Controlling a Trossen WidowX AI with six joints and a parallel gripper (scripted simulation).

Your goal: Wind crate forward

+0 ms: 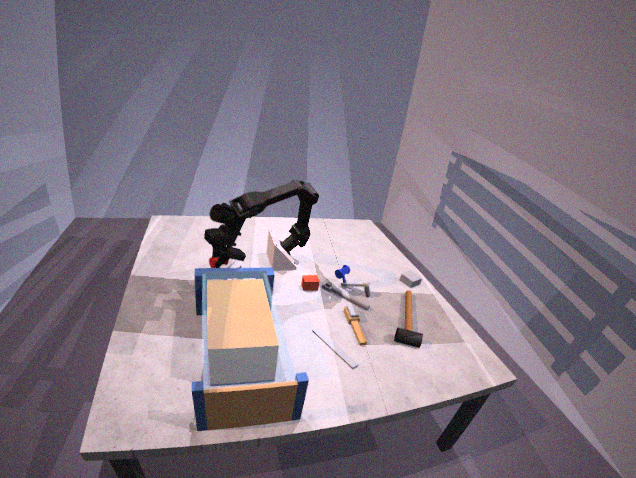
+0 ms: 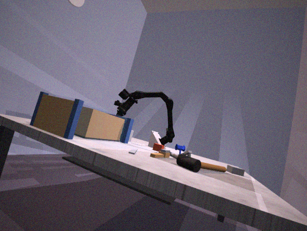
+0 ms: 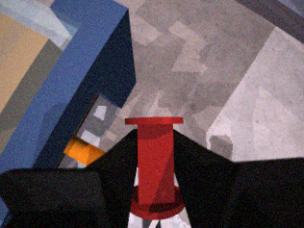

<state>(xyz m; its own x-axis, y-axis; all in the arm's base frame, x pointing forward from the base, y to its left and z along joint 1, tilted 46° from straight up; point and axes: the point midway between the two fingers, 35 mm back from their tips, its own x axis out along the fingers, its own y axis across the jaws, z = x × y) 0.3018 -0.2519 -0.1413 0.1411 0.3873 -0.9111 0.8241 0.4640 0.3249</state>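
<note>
The winch handle lies 40 mm behind my gripper tip, 30 mm to the left of it and 30 mm below it. The rest, counted from my gripper tip: red winch handle grip: 10 mm behind, 10 mm to the left; then pale winch body: 110 mm behind, 50 mm to the left, 100 mm below; then clear-panelled cubby: 300 mm ahead, 90 mm to the left, 20 mm below.
</note>
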